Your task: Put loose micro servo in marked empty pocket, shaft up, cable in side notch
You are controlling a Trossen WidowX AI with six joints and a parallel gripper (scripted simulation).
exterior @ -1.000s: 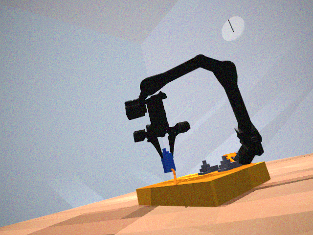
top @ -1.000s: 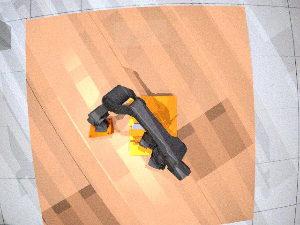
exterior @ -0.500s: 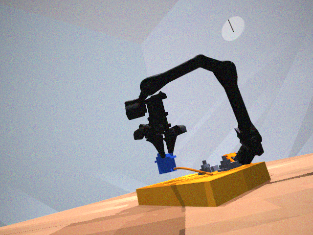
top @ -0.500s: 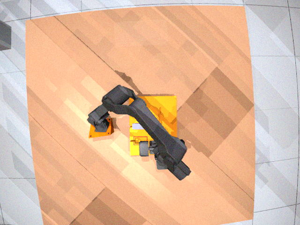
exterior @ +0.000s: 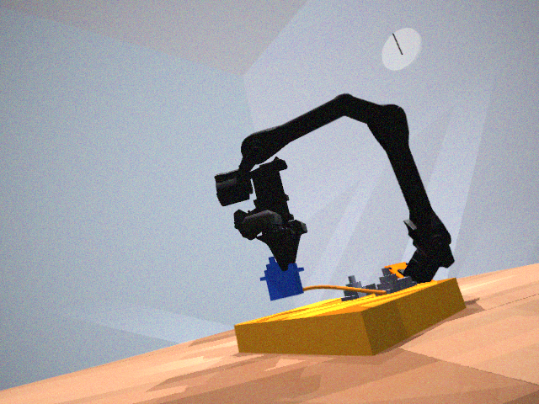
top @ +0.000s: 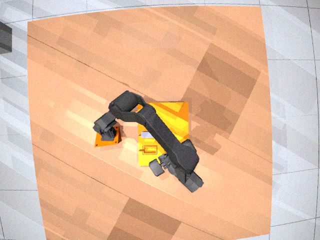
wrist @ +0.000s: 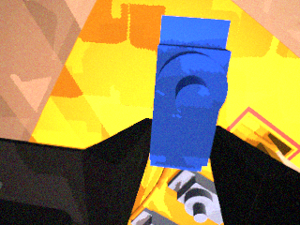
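Right now the yellow deck is 1 cm ahead of my gripper tip, 7 cm to the left of it and 10 cm below it.
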